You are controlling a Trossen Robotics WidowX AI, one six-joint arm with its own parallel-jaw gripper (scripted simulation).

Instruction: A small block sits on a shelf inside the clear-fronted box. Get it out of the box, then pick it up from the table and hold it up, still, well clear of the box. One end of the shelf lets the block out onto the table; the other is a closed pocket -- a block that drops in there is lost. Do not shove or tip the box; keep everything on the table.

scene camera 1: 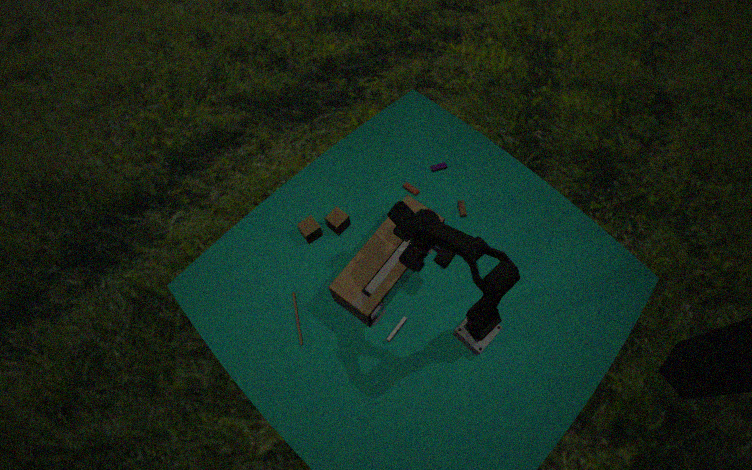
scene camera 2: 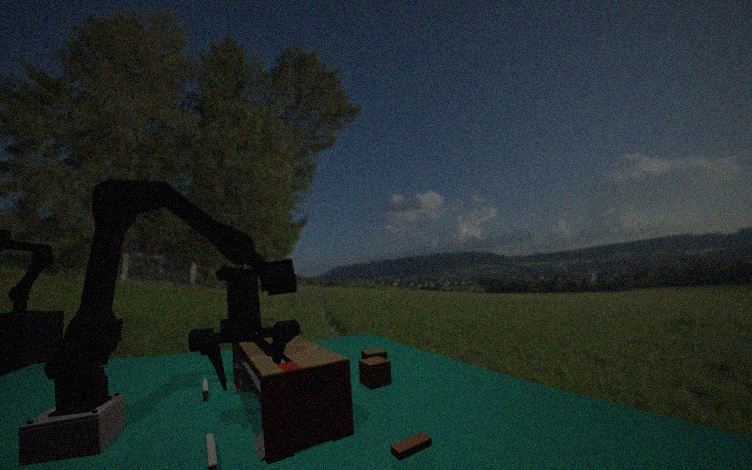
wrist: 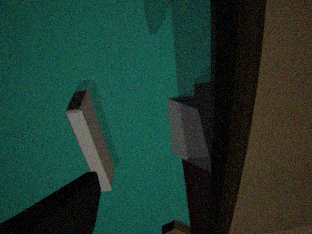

long brown box: scene camera 1; scene camera 2; wrist 234, 126
same spot on long brown box: (scene camera 1: 365, 287) = (scene camera 2: 260, 339)
